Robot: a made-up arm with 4 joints. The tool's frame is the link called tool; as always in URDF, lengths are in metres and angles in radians.
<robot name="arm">
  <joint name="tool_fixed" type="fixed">
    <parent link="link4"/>
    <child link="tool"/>
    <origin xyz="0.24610 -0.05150 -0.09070" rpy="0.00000 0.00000 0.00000"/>
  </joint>
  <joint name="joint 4" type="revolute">
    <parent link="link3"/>
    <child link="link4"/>
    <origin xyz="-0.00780 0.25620 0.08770" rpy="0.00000 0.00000 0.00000"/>
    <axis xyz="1 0 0"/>
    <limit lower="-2.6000" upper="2.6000" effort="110" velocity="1"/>
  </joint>
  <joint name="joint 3" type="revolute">
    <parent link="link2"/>
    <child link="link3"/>
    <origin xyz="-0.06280 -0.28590 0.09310" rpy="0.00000 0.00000 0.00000"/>
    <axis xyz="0 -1 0"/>
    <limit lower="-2.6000" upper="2.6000" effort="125" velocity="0.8"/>
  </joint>
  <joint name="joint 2" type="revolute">
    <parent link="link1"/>
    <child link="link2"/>
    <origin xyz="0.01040 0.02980 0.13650" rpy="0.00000 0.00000 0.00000"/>
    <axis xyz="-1 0 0"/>
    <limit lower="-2.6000" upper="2.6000" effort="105" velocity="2.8"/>
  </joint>
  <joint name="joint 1" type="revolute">
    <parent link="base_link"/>
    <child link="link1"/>
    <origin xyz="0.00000 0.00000 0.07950" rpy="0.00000 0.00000 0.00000"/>
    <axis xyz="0 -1 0"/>
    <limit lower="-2.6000" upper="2.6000" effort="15" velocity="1.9"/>
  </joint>
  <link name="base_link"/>
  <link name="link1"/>
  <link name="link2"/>
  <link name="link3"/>
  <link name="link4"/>
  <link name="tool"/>
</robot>
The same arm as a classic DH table. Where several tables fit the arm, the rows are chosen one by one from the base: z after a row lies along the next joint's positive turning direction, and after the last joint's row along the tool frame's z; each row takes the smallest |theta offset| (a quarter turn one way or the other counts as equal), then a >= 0, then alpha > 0; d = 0 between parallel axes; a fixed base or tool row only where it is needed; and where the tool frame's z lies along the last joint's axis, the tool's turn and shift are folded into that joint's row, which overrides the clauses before.
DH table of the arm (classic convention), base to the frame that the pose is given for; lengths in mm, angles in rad. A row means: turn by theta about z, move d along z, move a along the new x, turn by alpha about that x. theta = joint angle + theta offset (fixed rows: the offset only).
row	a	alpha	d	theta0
base (fixed)	0	1.5708	79.5	0
joint 1	136.5	-1.5708	-29.8	1.5708
joint 2	93.1	1.5708	52.4	0
joint 3	87.7	1.5708	29.7	0
joint 4	51.5	1.5708	238.3	1.5708
tool (fixed)	0	0	-90.7	1.5708
Joint limits (rad, base to tool): -2.6..2.6 -2.6..2.6 -2.6..2.6 -2.6..2.6

